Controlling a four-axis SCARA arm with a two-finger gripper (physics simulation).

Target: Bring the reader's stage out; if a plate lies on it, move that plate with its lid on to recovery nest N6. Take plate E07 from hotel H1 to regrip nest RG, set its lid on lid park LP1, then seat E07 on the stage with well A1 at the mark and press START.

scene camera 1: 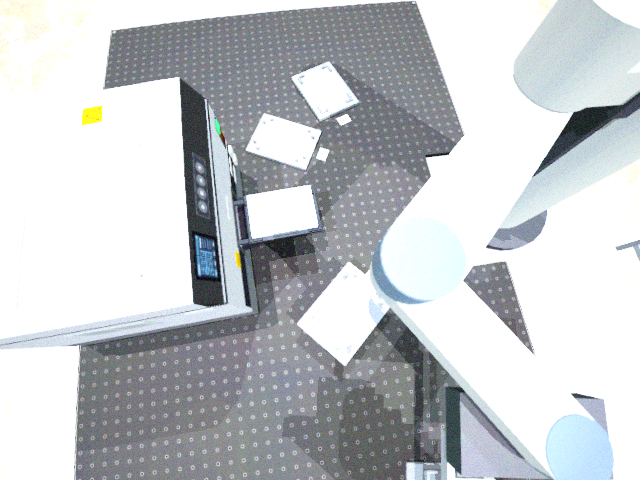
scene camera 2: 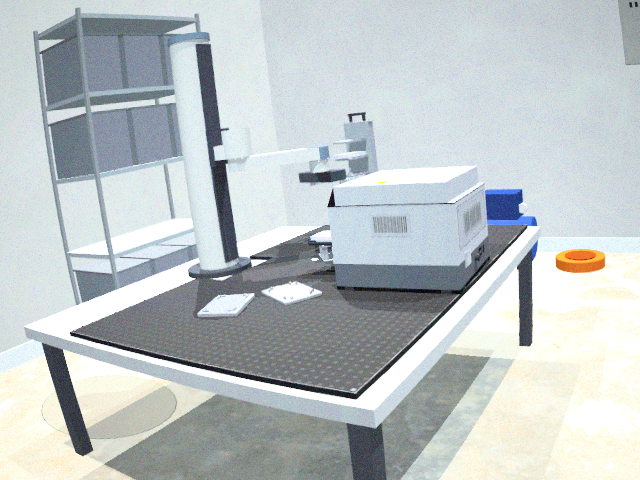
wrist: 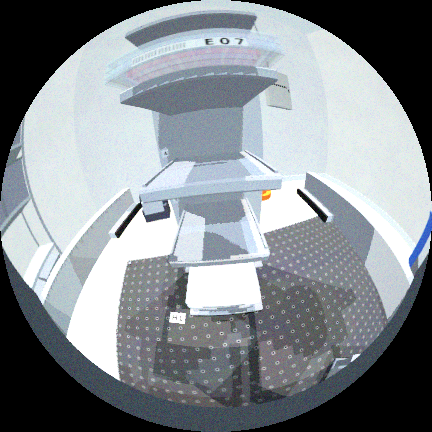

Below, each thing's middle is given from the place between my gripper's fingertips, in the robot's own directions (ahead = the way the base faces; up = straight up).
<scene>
I see the screen (scene camera 1: 206, 263) 430 mm to the right of my hand, 330 mm ahead of it and 40 mm above it. Round my hand: LP1 lid park (scene camera 1: 293, 144) 780 mm to the right, 230 mm below, 210 mm ahead.
</scene>
